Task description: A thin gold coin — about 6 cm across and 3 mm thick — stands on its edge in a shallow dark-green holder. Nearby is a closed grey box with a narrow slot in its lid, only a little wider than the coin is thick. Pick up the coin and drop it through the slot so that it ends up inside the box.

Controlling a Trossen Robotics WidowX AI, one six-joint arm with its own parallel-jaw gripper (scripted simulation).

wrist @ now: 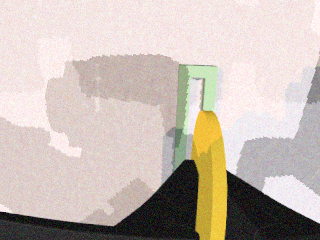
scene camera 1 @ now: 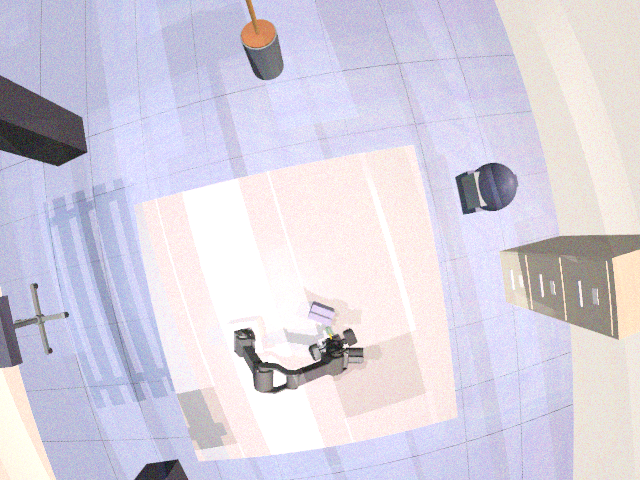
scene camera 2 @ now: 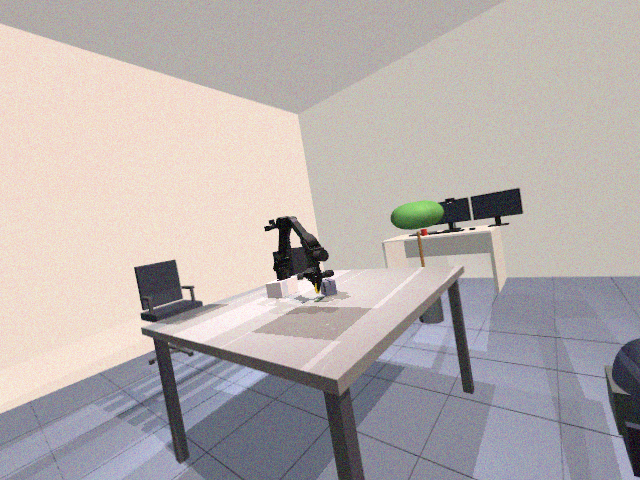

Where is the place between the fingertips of the gripper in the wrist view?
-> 196, 171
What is the gripper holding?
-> A gold coin.
